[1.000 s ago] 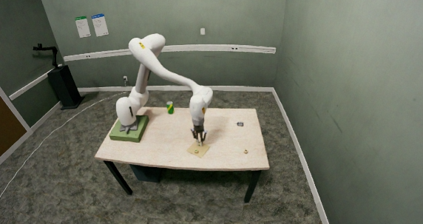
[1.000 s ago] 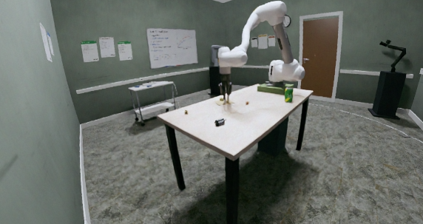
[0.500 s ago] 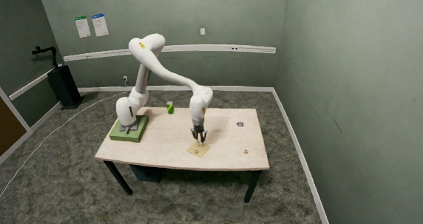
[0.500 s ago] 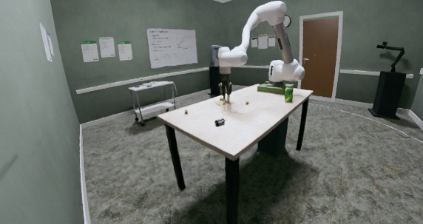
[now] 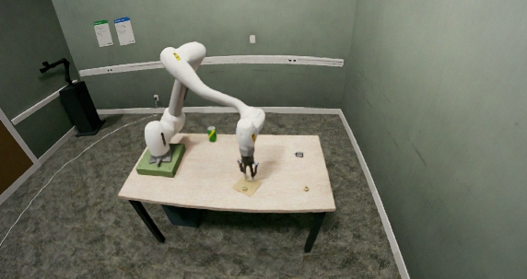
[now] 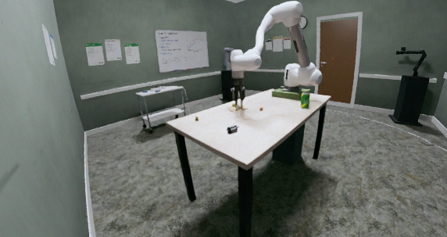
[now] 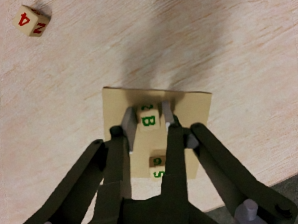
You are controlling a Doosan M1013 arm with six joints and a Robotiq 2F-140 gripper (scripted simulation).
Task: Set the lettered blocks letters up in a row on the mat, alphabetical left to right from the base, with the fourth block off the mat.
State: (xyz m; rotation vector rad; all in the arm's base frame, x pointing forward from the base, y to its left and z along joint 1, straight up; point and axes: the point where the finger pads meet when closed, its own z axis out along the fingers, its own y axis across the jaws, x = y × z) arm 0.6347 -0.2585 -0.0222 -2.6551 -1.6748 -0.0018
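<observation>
The tan mat lies 2 cm behind my hand, 4 cm to the right of it and 4 cm below it. The rest, counted from my hand: black object: 37 cm ahead, 19 cm to the left, 2 cm below; then can: 25 cm behind, 46 cm to the left, 3 cm above.
</observation>
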